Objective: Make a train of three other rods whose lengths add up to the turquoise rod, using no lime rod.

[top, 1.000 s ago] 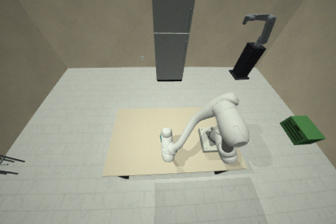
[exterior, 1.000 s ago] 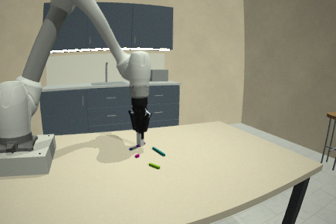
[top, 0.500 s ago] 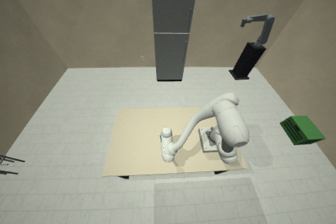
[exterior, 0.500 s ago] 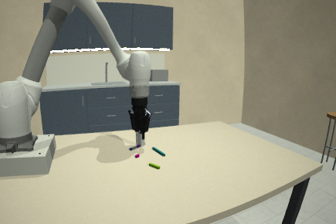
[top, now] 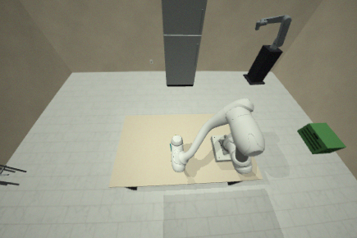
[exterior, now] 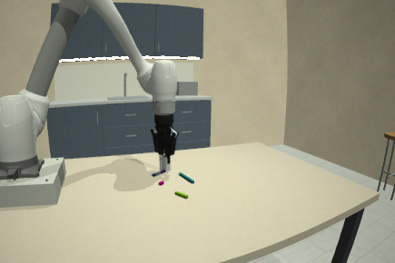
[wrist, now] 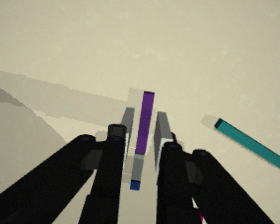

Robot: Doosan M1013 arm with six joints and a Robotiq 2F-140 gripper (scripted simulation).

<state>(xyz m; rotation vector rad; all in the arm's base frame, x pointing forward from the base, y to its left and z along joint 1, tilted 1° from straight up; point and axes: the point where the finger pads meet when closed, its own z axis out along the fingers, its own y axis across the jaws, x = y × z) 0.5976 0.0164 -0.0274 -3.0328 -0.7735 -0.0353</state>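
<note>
Right now my hand is 3 cm above the purple rod. Round my hand: turquoise rod 11 cm to the right, 5 cm ahead, 3 cm below; small blue rod 6 cm behind, 3 cm to the right, 3 cm below; grey rod 4 cm behind, 3 cm below, 2 cm to the right.
</note>
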